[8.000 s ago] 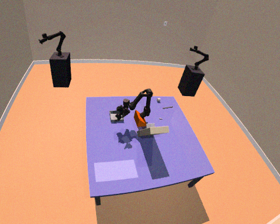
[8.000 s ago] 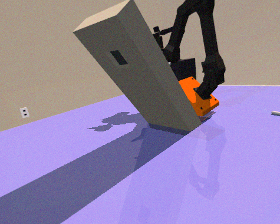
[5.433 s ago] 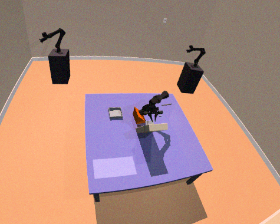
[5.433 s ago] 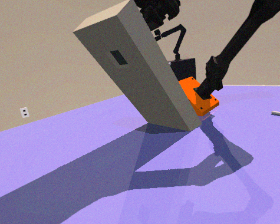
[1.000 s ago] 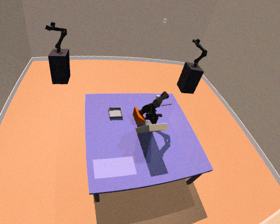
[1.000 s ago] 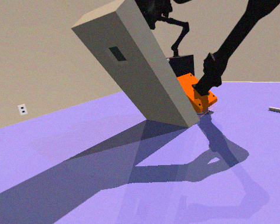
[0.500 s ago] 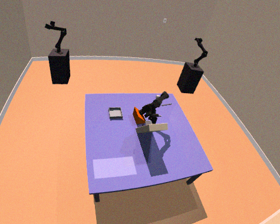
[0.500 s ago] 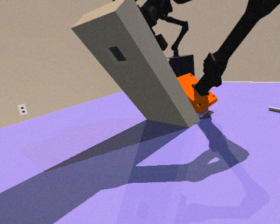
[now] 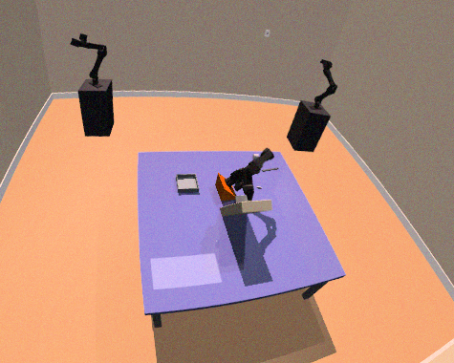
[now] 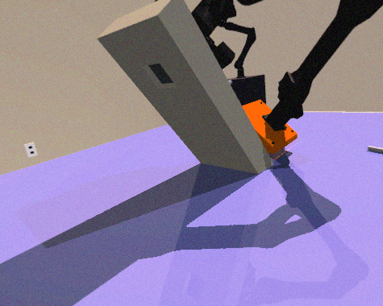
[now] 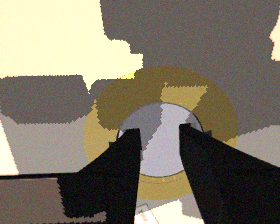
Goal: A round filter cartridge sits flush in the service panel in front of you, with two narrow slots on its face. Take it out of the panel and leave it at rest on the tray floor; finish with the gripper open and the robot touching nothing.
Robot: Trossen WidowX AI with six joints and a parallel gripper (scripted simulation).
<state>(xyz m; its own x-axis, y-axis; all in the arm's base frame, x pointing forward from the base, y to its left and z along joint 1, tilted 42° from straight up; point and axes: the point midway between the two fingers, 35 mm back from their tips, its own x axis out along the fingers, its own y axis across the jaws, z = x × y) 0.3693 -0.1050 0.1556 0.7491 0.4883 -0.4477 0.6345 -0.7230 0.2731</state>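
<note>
The round grey filter cartridge is 10 mm below my gripper tip and 10 mm ahead of it. The rest, counted from my gripper tip: grey tray: 410 mm behind, 320 mm to the right, 260 mm below.
</note>
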